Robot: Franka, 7 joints.
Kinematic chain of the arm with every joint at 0, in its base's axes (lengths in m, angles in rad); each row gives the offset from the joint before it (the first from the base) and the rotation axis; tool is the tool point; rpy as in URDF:
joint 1: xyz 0 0 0.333 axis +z
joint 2: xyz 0 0 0 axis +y
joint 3: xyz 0 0 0.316 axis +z
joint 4: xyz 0.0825 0 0 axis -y
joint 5: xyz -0.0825 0 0.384 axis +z
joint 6: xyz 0 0 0 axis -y
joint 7: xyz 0.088 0 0 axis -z
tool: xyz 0 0 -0.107 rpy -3.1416 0 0
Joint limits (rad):
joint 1: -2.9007..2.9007
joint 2: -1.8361..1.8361
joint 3: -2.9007..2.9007
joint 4: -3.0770..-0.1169
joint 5: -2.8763..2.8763
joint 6: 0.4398..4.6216
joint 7: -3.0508..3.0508
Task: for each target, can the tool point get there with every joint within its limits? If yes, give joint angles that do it. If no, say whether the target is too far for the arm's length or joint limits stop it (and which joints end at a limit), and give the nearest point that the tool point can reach.
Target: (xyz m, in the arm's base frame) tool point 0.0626 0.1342 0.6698
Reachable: yes | joints 1.7296 -1.1704 0.1081 -2.4573 -1.0734 0.9821 -1.9734
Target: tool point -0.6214 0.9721 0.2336
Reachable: no: too far | nearest point -0.4604 0.7202 0.2594 | short by 0.300 m
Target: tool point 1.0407 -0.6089 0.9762
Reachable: no: too far | nearest point 0.6533 -0.3822 0.7368 | short by 0.509 m
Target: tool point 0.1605 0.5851 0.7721
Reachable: yes | joints 1.4087 0.5086 0.2394 -0.7160 1.5792 3.8490 2.0004
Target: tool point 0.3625 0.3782 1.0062
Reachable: yes | joints -2.0788 -0.8429 0.7114 -0.3813 -0.5287 2.3459 -2.0868
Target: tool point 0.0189 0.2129 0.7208
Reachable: yes | joints 1.9729 -1.1275 -0.0365 -2.3547 -0.9519 1.6014 0.1627
